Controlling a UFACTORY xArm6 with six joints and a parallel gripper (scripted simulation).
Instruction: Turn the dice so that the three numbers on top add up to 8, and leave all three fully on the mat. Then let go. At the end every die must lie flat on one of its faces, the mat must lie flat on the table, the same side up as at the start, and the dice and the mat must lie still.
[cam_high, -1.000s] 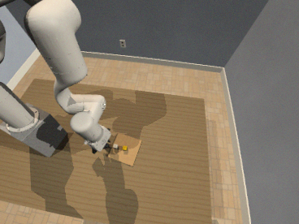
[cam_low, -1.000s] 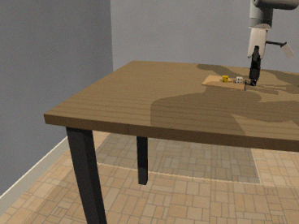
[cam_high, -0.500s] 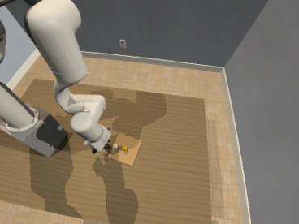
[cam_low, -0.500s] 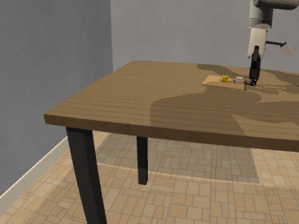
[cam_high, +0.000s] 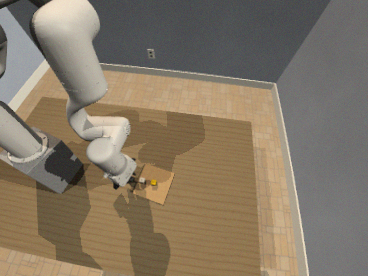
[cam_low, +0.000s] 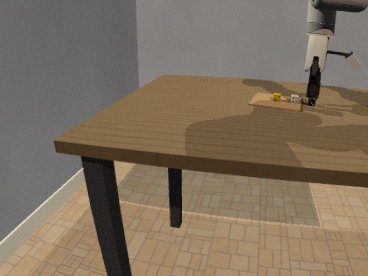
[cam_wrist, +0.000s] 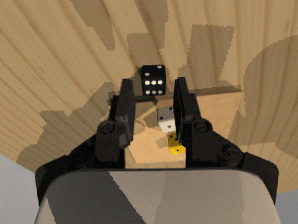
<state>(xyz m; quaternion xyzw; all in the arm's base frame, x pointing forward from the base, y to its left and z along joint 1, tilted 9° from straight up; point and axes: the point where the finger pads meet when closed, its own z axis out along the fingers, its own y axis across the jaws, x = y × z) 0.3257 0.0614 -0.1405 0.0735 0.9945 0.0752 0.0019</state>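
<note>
My gripper is now 4 cm above the black die. The rest, counted from my hand: tan mat 10 cm ahead, 1 cm to the left, 4 cm below; white die 5 cm ahead, 1 cm to the left, 3 cm below; yellow die 10 cm ahead, 1 cm to the left, 3 cm below.
</note>
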